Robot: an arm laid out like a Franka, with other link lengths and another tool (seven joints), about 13 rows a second.
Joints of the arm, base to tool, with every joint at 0 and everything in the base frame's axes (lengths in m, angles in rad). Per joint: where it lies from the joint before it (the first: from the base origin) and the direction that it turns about. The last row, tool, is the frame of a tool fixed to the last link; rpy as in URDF.
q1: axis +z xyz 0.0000 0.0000 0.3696
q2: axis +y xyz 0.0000 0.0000 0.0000
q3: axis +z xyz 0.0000 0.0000 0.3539
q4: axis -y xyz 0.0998 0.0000 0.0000
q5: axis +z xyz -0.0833 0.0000 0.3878
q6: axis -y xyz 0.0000 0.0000 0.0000
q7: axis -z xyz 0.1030 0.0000 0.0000
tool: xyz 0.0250 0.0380 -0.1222 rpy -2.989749 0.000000 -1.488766
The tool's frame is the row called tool.
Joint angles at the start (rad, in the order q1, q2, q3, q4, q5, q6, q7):
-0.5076, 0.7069, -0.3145, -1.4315, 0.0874, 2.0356, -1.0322
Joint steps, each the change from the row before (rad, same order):
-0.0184, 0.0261, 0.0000, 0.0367, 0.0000, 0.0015, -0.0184
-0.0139, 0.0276, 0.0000, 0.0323, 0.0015, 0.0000, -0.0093
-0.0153, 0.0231, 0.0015, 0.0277, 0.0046, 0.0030, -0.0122
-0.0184, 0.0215, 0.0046, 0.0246, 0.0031, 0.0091, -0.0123
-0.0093, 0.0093, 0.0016, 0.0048, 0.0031, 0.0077, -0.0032
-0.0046, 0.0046, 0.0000, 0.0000, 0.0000, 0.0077, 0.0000
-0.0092, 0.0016, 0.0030, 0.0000, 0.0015, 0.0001, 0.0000
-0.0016, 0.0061, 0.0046, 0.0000, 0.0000, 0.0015, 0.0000
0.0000, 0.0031, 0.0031, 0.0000, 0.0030, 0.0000, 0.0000
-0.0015, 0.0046, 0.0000, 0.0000, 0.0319, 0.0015, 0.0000
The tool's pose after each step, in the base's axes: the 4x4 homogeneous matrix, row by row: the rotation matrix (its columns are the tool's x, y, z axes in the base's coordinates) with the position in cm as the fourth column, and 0 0 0 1 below. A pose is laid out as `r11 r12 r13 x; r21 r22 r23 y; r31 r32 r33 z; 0 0 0 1`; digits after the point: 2 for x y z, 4 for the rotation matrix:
0.3157 -0.9488 0.0078 57.33; -0.9489 -0.3157 -0.0017 -49.81; 0.0041 -0.0068 -1.0000 31.58; 0 0 0 1
0.3169 -0.9484 0.0072 57.26; -0.9484 -0.3170 -0.0075 -50.84; 0.0094 -0.0045 -0.9999 30.95; 0 0 0 1
0.3188 -0.9478 0.0119 57.09; -0.9477 -0.3189 -0.0116 -51.85; 0.0148 -0.0075 -0.9999 30.46; 0 0 0 1
0.3206 -0.9470 0.0199 56.83; -0.9469 -0.3209 -0.0177 -52.91; 0.0231 -0.0131 -0.9996 29.95; 0 0 0 1
0.3163 -0.9484 0.0229 56.54; -0.9483 -0.3167 -0.0187 -53.43; 0.0250 -0.0158 -0.9996 29.51; 0 0 0 1
0.3129 -0.9495 0.0241 56.33; -0.9494 -0.3134 -0.0220 -53.74; 0.0284 -0.0160 -0.9995 29.21; 0 0 0 1
0.3054 -0.9519 0.0249 55.96; -0.9519 -0.3059 -0.0188 -54.12; 0.0255 -0.0180 -0.9995 29.07; 0 0 0 1
0.3071 -0.9514 0.0228 56.03; -0.9515 -0.3074 -0.0137 -53.99; 0.0200 -0.0175 -0.9996 28.56; 0 0 0 1
0.3076 -0.9512 0.0236 56.15; -0.9514 -0.3079 -0.0085 -53.84; 0.0153 -0.0198 -0.9997 28.30; 0 0 0 1
0.2908 -0.9558 0.0428 56.27; -0.9568 -0.2907 0.0088 -53.81; 0.0040 -0.0435 -0.9990 28.05; 0 0 0 1

